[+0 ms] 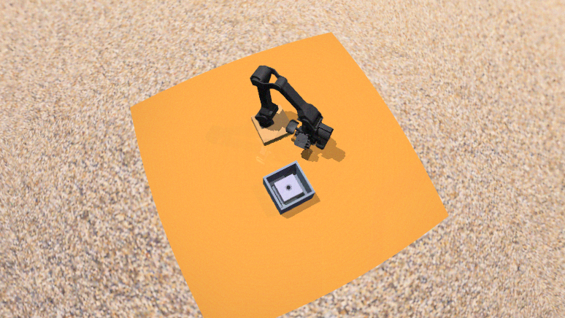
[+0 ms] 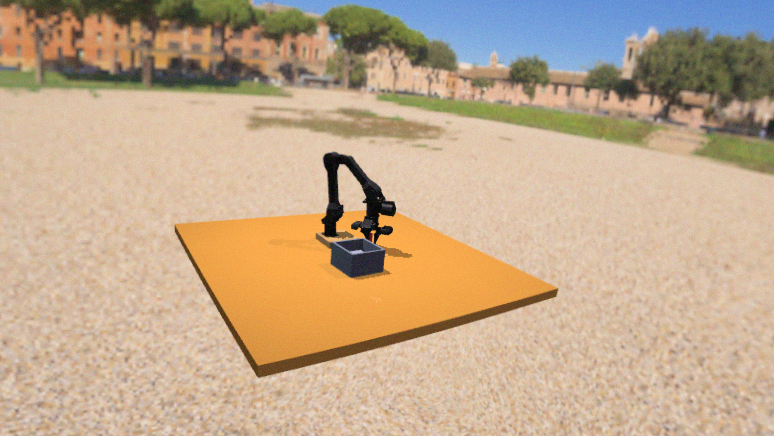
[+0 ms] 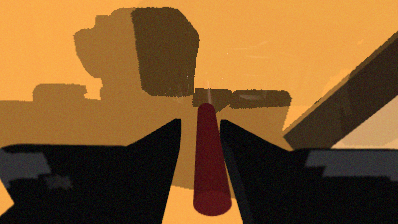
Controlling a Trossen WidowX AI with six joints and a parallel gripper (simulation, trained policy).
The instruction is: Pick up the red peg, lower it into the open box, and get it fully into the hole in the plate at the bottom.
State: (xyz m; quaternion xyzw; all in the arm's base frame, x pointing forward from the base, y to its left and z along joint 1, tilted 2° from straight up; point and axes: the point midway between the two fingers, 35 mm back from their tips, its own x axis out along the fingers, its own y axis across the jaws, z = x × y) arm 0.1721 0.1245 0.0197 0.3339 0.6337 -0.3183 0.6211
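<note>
Right now my gripper tip is 18 cm to the left of the pale plate, 17 cm short of it and 2 cm below it. Round my gripper tip: grey box 18 cm to the right, 17 cm ahead; red peg 2 cm above.
</note>
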